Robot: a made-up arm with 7 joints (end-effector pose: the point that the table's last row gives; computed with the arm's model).
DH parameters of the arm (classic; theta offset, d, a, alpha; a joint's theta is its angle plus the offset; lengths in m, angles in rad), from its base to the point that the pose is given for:
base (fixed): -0.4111 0 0.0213 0
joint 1: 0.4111 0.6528 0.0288 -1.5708
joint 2: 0 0.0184 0.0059 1.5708
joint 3: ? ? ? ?
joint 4: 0 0.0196 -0.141 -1.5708
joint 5: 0 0.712 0.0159 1.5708
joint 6: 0 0.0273 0.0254 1.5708
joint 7: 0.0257 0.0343 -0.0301 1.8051
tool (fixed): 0.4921 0.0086 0 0
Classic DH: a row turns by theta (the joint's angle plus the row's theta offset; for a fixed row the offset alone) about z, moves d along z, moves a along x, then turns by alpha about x.
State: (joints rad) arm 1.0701 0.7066 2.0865 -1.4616 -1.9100 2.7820 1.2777
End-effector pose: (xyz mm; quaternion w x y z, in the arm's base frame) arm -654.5 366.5 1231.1 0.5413 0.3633 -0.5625 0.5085
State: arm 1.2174 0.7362 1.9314 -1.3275 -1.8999 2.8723 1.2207
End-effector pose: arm -656.2 437.5 1212.7 0.5455 0.3732 -0.5515 0.5090
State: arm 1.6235 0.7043 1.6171 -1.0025 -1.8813 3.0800 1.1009
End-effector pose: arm -698.7 445.4 1207.3 0.5065 0.4566 -0.5541 0.4775
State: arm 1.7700 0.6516 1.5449 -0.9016 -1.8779 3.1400 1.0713
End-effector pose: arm -709.5 384.8 1244.5 0.4818 0.5107 -0.5496 0.4528
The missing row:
joint 3: 0 0.2052 0.1202 1.5708
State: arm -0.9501 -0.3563 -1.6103 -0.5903 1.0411 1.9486 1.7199
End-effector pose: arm -491.4 -16.6 1501.3 0.1865 0.3479 -0.3627 -0.8442
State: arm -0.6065 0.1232 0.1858 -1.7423 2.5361 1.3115 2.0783
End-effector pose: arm 900.5 -374.4 804.0 0.3353 0.5854 0.6454 0.3583
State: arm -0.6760 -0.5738 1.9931 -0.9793 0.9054 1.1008 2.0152
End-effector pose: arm -58.0 856.1 1076.2 0.6719 -0.6231 0.3813 0.1220
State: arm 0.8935 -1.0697 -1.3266 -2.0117 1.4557 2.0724 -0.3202
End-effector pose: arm 709.9 -380.3 849.4 0.8613 0.4408 -0.2044 -0.1486
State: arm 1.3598 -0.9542 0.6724 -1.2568 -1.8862 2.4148 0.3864
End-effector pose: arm -444.9 12.4 1514.6 0.2277 -0.1908 -0.8008 -0.5201
